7 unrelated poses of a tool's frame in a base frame.
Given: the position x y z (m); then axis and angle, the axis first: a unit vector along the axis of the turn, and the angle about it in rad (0 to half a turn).
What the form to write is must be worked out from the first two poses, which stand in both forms.
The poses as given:
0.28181, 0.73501, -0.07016, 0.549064, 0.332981, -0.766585, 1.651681
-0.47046, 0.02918, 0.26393, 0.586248, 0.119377, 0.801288, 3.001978
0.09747, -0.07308, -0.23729, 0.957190, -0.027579, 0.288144, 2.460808
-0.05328, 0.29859, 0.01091, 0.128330, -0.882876, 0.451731, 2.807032
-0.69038, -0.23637, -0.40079, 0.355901, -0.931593, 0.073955, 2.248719
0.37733, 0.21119, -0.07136, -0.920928, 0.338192, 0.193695, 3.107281
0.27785, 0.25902, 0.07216, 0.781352, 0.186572, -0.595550, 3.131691
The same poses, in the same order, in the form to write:
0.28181, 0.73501, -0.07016, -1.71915, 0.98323, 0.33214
-0.47046, 0.02918, 0.26393, 0.11384, 1.27907, 2.85367
0.09747, -0.07308, -0.23729, -0.91665, 2.25175, 2.28255
-0.05328, 0.29859, 0.01091, -1.78417, 2.15047, -2.07286
-0.69038, -0.23637, -0.40079, -2.62338, 2.23734, 2.92996
0.37733, 0.21119, -0.07136, 2.70130, 2.75025, 0.26359
0.27785, 0.25902, 0.07216, -2.89889, 1.86566, -0.22608

